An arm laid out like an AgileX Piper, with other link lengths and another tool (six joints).
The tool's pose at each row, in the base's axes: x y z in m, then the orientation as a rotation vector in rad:
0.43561, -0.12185, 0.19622, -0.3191, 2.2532, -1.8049
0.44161, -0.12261, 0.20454, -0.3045, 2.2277, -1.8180
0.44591, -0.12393, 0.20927, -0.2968, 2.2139, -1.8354
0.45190, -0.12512, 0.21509, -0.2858, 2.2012, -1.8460
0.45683, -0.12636, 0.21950, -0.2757, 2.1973, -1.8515
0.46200, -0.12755, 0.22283, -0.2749, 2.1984, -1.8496
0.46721, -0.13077, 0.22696, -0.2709, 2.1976, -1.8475
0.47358, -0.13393, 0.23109, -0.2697, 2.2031, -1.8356
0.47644, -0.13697, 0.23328, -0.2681, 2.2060, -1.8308
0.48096, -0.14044, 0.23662, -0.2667, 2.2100, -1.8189
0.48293, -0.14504, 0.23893, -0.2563, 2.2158, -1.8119
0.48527, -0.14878, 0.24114, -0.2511, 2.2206, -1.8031
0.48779, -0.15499, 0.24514, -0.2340, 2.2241, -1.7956
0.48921, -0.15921, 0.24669, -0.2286, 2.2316, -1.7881
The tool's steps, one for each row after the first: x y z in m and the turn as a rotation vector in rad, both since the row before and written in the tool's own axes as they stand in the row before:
-0.00585, -0.00842, 0.00085, 0.0202, -0.0042, 0.0122
-0.00394, -0.00492, 0.00170, 0.0157, 0.0031, 0.0018
-0.00567, -0.00592, 0.00199, 0.0124, 0.0016, 0.0063
-0.00459, -0.00450, 0.00200, 0.0055, 0.0041, 0.0048
-0.00479, -0.00339, 0.00220, -0.0014, 0.0000, 0.0009
-0.00427, -0.00453, 0.00399, -0.0002, -0.0001, 0.0036
-0.00540, -0.00448, 0.00429, -0.0082, -0.0022, 0.0041
-0.00196, -0.00264, 0.00337, -0.0035, 0.0000, 0.0020
-0.00350, -0.00382, 0.00409, -0.0075, -0.0030, 0.0047
-0.00066, -0.00312, 0.00450, -0.0052, 0.0040, 0.0070
-0.00130, -0.00285, 0.00381, -0.0060, 0.0005, 0.0052
-0.00092, -0.00513, 0.00581, -0.0036, 0.0048, 0.0119
-0.00028, -0.00237, 0.00407, -0.0067, 0.0031, 0.0036

